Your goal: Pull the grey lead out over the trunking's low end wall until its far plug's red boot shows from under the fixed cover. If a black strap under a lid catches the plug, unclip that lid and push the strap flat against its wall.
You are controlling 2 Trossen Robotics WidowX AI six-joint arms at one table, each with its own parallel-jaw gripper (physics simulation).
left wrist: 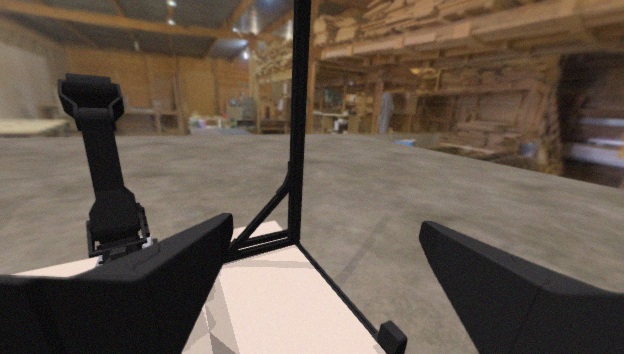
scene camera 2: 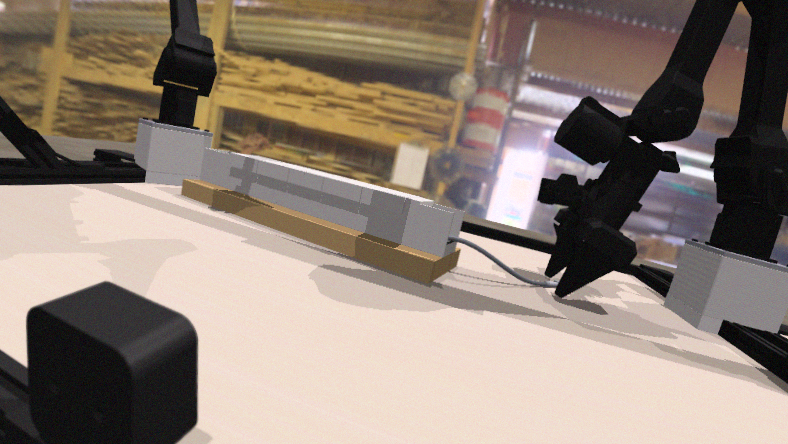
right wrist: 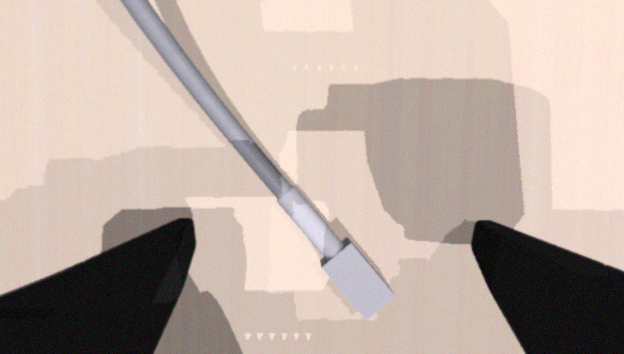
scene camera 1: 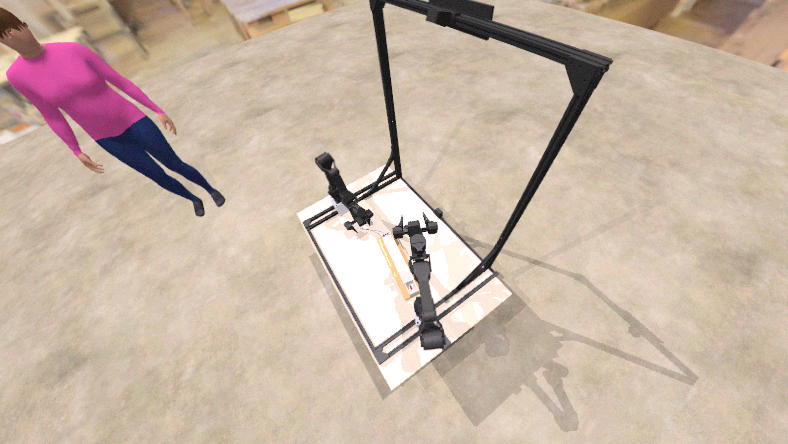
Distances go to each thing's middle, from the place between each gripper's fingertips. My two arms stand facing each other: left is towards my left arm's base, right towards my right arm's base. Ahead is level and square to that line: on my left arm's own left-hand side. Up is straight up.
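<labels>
Grey plug point(right wrist: 344, 264): my right hand is 1 cm to the left of it. Distances from my right hand: grey trunking point(scene camera 2: 415, 244), 34 cm to the left, 4 cm behind and 4 cm above; grey lead point(right wrist: 153, 27), 23 cm to the left, 3 cm behind and 2 cm above.
Distances from my left hand: grey trunking, 11 cm ahead, 1 cm to the right and 38 cm below; grey plug, 15 cm ahead, 35 cm to the right and 41 cm below; grey lead, 13 cm ahead, 11 cm to the right and 39 cm below.
</labels>
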